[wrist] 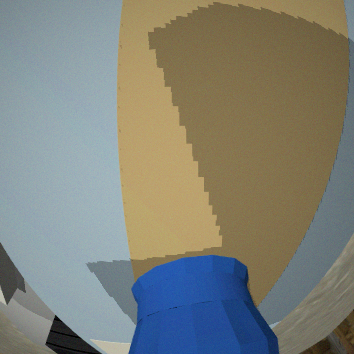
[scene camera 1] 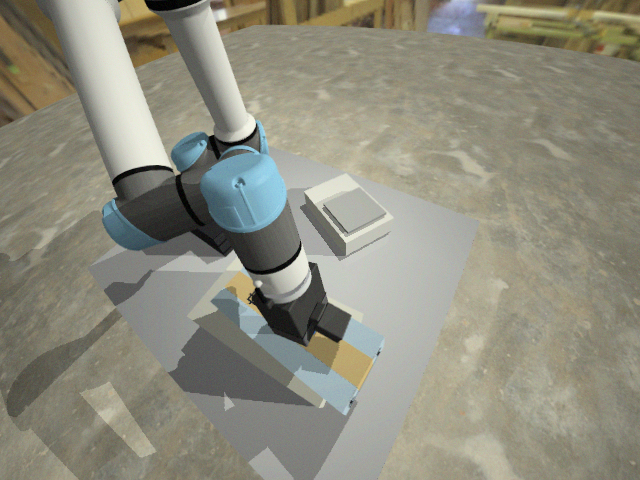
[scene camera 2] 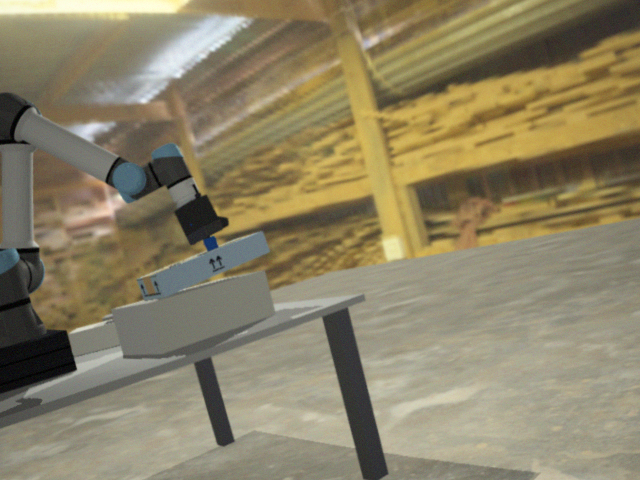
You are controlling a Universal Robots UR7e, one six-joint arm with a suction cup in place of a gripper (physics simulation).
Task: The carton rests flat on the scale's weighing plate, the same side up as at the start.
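Places are measured from the arm's base along level axes (x ahead, y left, z up), in millimetres.
Pixels of known places: hand, its tool point: [wrist: 193, 261]; arm's base, origin of its link: [scene camera 2: 18, 340].
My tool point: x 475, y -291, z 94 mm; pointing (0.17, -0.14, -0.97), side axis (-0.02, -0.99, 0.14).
Observation:
For each thing: its middle in the pictures, then the offset to it from my tool point. Level surfaces: height alone.
- flat light-blue carton, middle of its body: [wrist: 187, 286] [scene camera 1: 290, 323] [scene camera 2: 204, 265] 4 mm left, 45 mm back, 24 mm down
- beige block, middle of its body: [scene camera 2: 194, 312] [scene camera 1: 277, 323] 12 mm left, 109 mm back, 135 mm down
- scale, middle of its body: [scene camera 2: 116, 328] [scene camera 1: 346, 208] 449 mm left, 85 mm back, 151 mm down
- grey table, height of its surface: 195 mm down
A flat light-blue carton [scene camera 1: 356, 361] [scene camera 2: 186, 276] [wrist: 60, 125] with an orange stripe hangs from my suction gripper [scene camera 2: 210, 243] [wrist: 192, 270]. The blue cup is on its top face and hidden in the first scene view. In the second scene view the carton is tilted, with its right end higher; a gap shows between it and the beige block [scene camera 1: 258, 356] [scene camera 2: 191, 320], wider toward the right. Up-arrows on its side point upward. The scale [scene camera 1: 367, 238] stands apart from the carton, with its grey weighing plate [scene camera 1: 354, 209] bare; the scale is partly hidden in the second scene view.
The grey table [scene camera 1: 423, 253] [scene camera 2: 330, 305] bears the block and scale. The black robot base [scene camera 2: 36, 361] [wrist: 75, 340] stands at the left in the second scene view. The table's edge is near the block there.

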